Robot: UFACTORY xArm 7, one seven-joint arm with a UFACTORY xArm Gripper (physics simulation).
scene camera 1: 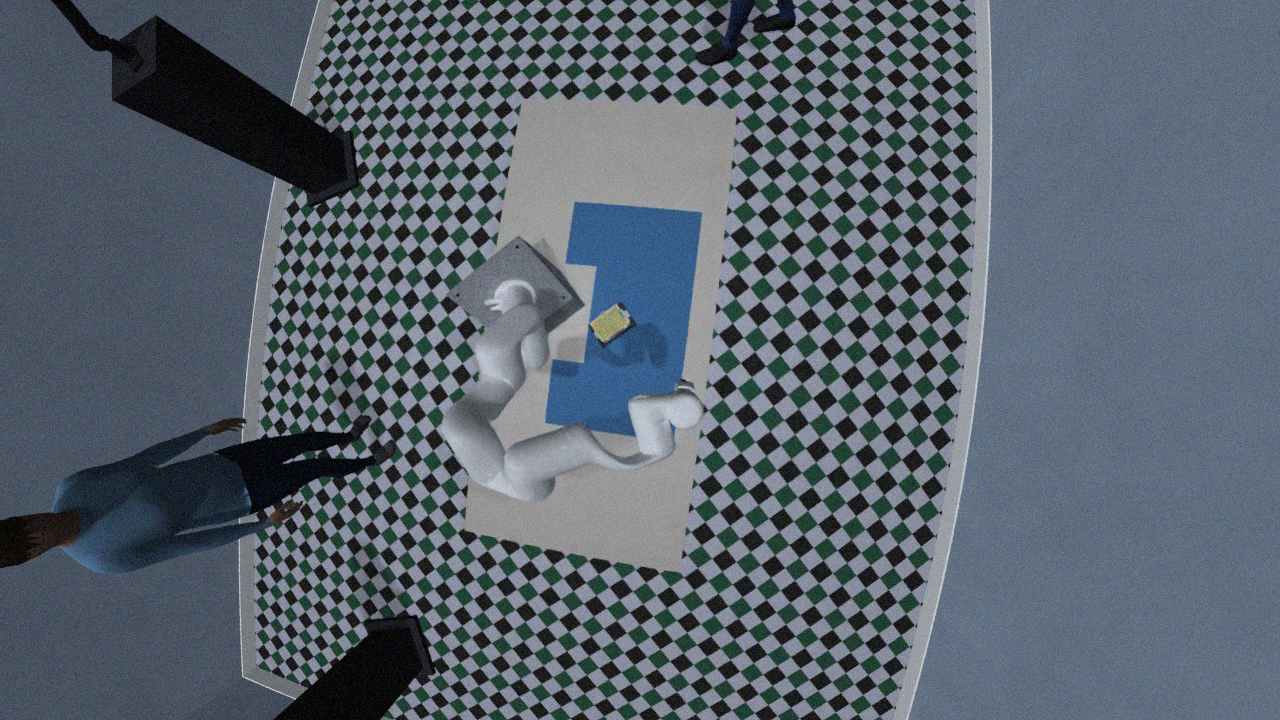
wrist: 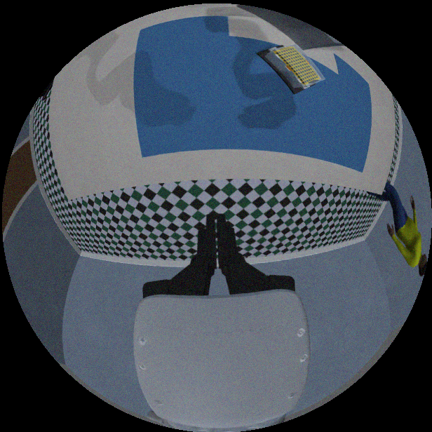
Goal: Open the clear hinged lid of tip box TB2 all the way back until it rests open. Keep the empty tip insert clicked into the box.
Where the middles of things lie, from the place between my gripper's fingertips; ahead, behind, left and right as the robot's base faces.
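My hand's a good way above the clear lid (scene camera 1: pixel 609 322), a good way past it and far to the right of it.
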